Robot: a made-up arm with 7 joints.
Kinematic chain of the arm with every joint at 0, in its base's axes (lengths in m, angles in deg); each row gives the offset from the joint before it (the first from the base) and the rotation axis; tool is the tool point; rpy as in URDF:
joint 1: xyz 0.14 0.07 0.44 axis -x
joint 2: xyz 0 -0.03 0.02 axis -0.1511 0.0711 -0.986
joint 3: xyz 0 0.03 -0.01 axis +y
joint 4: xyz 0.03 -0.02 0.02 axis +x
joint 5: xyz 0 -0.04 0.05 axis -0.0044 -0.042 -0.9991
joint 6: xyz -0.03 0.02 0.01 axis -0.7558 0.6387 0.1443
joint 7: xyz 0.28 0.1 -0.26 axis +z
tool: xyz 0.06 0.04 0.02 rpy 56.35 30.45 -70
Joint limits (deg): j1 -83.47..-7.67 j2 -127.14..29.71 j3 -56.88..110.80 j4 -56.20..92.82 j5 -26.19..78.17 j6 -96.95..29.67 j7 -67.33..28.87
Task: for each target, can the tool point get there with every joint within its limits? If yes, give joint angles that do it. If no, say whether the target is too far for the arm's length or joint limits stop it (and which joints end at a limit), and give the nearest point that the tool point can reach.
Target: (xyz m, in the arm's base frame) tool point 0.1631 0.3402 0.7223
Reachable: yes | joints -69.68 -61.30 23.63 64.96 22.64 -0.82 -15.62
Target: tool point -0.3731 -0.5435 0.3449
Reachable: no: too far | nearest point -0.1932 -0.3451 0.3757 | short by 0.270 m
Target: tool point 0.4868 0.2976 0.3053
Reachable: yes | joints -36.02 2.52 47.32 -14.51 0.23 -43.38 -13.20
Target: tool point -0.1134 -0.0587 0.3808
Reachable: no: joint limits stop it (at a limit: joint 1, joint 5, joint 7) | nearest point -0.1689 -0.0804 0.3665 | short by 0.061 m
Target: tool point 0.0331 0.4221 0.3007
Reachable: yes | joints -43.25 -114.14 42.42 31.54 38.42 6.13 -14.94
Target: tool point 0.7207 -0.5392 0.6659
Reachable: no: too far | nearest point 0.4943 -0.3057 0.5792 | short by 0.337 m
